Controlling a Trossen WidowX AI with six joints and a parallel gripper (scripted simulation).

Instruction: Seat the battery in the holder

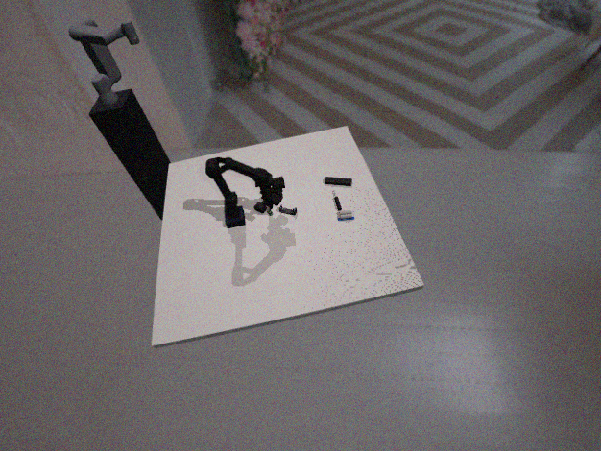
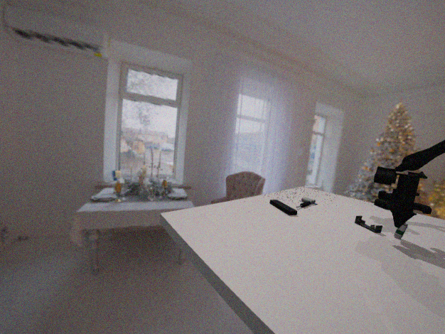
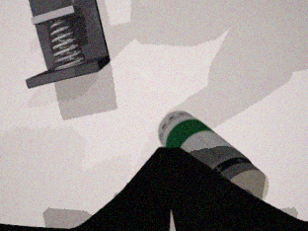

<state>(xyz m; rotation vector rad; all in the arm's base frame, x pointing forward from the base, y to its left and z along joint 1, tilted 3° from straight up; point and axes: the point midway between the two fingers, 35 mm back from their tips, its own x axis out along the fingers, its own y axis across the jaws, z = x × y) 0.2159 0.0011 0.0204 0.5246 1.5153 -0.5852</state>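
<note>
Right now the battery is 10 mm to the right of my gripper tip, 10 mm below it and 10 mm behind it. Round my gripper tip: black bar 410 mm ahead, 160 mm to the left, 30 mm below; screwdriver 380 mm ahead, 30 mm to the left, 30 mm below.
</note>
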